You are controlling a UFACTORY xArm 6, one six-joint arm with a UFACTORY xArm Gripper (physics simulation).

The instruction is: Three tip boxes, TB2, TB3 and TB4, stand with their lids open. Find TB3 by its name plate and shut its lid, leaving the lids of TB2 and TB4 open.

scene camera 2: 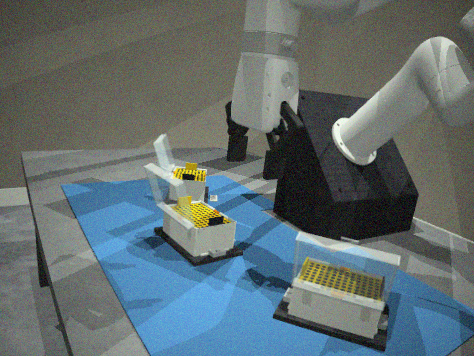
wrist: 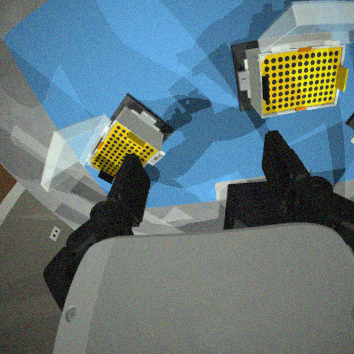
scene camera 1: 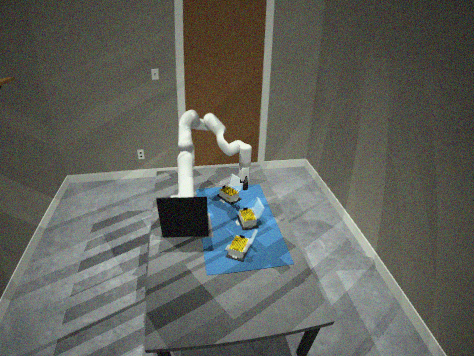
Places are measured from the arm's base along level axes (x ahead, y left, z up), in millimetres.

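Pixels of known places: gripper, fingertip midpoint: [scene camera 2: 253,169] [wrist: 200,158] [scene camera 1: 243,186]; arm's base, origin of the base link: [scene camera 2: 353,142] [scene camera 1: 186,201].
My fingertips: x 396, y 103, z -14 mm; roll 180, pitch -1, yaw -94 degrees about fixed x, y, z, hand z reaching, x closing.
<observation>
Ahead of a thing's pixels: the offset from my fingertips to its top centre. "*": to the spot under its first point. Level surfaces: height alone.
TB3 {dx -10, dy -145, dz -111 mm} [scene camera 1: 247,218] [scene camera 2: 202,235] [wrist: 300,80] is the middle white box with yellow tips; its clear lid {dx +56, dy -146, dz -32 mm} [scene camera 1: 258,207] [wrist: 322,16] stands open. Its name plate is not readable. TB2 {dx -62, dy +148, dz -111 mm} [scene camera 1: 229,194] [scene camera 2: 332,307] [wrist: 125,147] is at the door end, its lid {dx -4, dy +181, dz -32 mm} [scene camera 1: 235,182] [scene camera 2: 347,250] [wrist: 52,161] open. TB4 [scene camera 1: 238,246] [scene camera 2: 189,186] is at the other end, lid {dx -81, dy -428, dz -32 mm} [scene camera 1: 253,239] [scene camera 2: 162,151] open; its base corner {* dx -128, dy -305, dz -177 mm} [wrist: 351,121] shows in the wrist view. My gripper [scene camera 1: 244,186] [scene camera 2: 254,168] [wrist: 200,158] is open and empty, raised on the arm-base side of the boxes.
The boxes stand on a blue mat {dz -185 mm} [scene camera 1: 272,252] [scene camera 2: 150,310] [wrist: 75,65] on a grey table {dz -188 mm} [scene camera 1: 235,300]. A black wedge-shaped base block [scene camera 1: 183,216] [scene camera 2: 345,200] [wrist: 245,200] stands beside the mat. The raised lids are obstacles on the boxes' outer sides.
</observation>
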